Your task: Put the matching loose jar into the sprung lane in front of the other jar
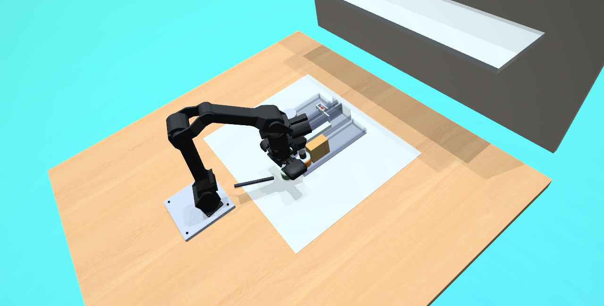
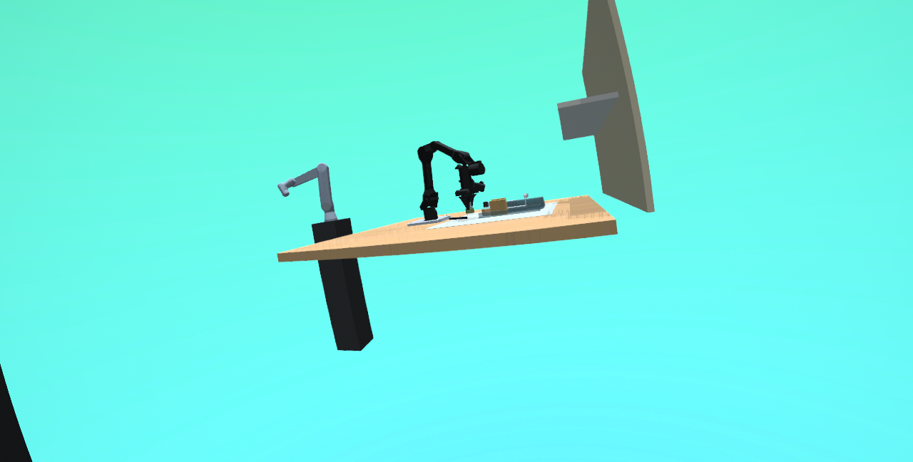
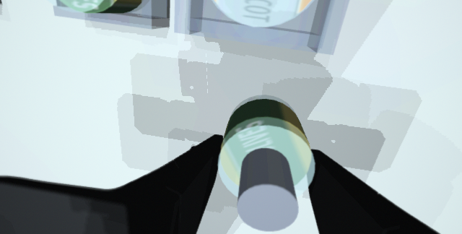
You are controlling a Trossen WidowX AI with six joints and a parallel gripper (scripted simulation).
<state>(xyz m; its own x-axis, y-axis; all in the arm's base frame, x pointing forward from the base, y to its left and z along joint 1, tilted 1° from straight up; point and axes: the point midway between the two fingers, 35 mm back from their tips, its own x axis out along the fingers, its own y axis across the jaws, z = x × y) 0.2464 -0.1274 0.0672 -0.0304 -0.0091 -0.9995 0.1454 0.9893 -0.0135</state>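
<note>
Right now my gripper tip is 80 mm short of the apricot jar. Also, from my gripper tip: black rod (90 mm to the left, 90 mm behind, 40 mm below); shelf (590 mm ahead, 320 mm above, 10 mm to the left); pale pusher plate (200 mm ahead, 90 mm to the left).
</note>
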